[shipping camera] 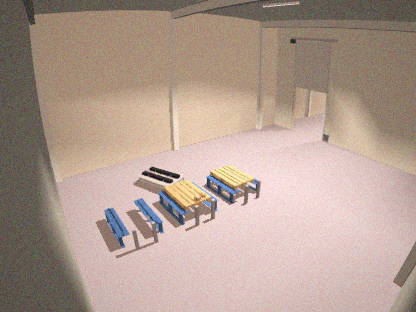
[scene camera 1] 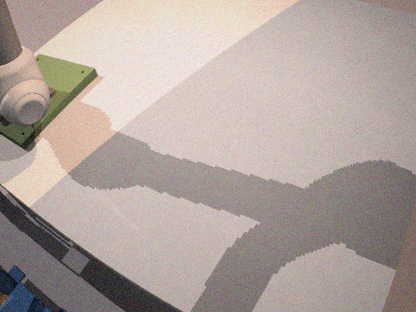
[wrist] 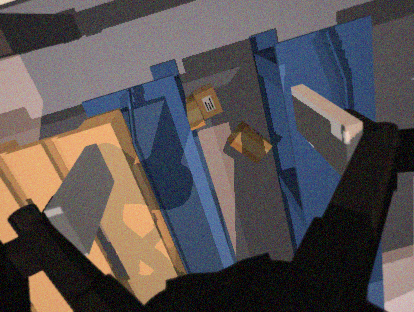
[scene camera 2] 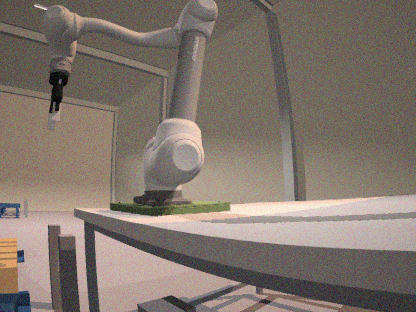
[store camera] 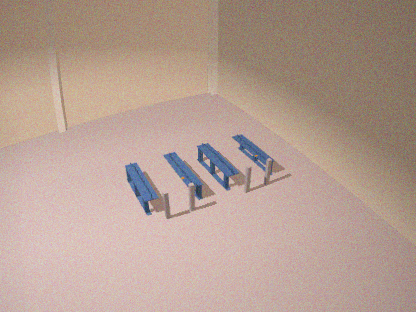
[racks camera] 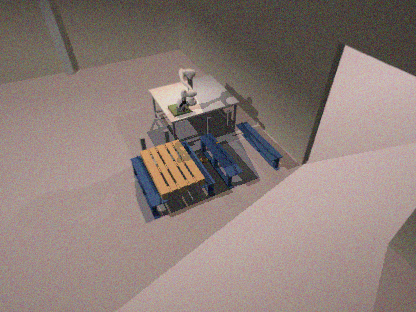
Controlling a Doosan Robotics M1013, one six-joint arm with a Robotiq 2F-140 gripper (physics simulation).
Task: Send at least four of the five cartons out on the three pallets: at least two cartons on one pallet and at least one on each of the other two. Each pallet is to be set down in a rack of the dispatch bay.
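Places are measured from the arm's base along level axes (x right, y ahead, z up), in metres.
Where they show: gripper, fingertip midpoint: [wrist: 198, 136] [scene camera 2: 53, 125] [racks camera: 184, 109]; arm's base, link origin: [scene camera 2: 163, 203].
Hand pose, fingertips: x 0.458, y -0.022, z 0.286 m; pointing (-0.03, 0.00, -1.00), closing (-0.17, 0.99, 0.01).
Things, the pixels of their top centre, and the offset from my fingertips. Level surfaces: height alone.
- carton with a label, top centre: [wrist: 208, 103] dx +0.248, dy +0.077, dz -0.989 m
- second carton, top centre: [wrist: 182, 120] dx +0.292, dy -0.034, dz -0.956 m
- brown carton, top centre: [wrist: 251, 145] dx +0.450, dy +0.240, dz -0.993 m
- table, surface height: dz -0.319 m
My gripper [scene camera 2: 54, 119] [wrist: 198, 136] is open and empty, high above the gap between two blue racks. A slatted pallet [racks camera: 172, 167] [wrist: 30, 172] lies in the blue rack [racks camera: 146, 185] on the left of the wrist view; no carton shows on its visible part. Low in the gap are a carton with a label [wrist: 209, 103], a second carton [wrist: 194, 119] touching or close to it, and a brown carton [wrist: 256, 145] apart from them. In the shipping view, one pallet [shipping camera: 181, 192] with small brown shapes, perhaps cartons, near its front corner and another pallet [shipping camera: 231, 176] rest in racks.
The left rack [shipping camera: 116, 225] of the shipping view holds no pallet. A low white vehicle [shipping camera: 179, 183] with black strips stands behind the racks there. Beside the table [racks camera: 165, 95] is a rack [racks camera: 220, 155] without a pallet. The store racks [store camera: 217, 160] hold no pallets. Posts [store camera: 191, 197] stand in front.
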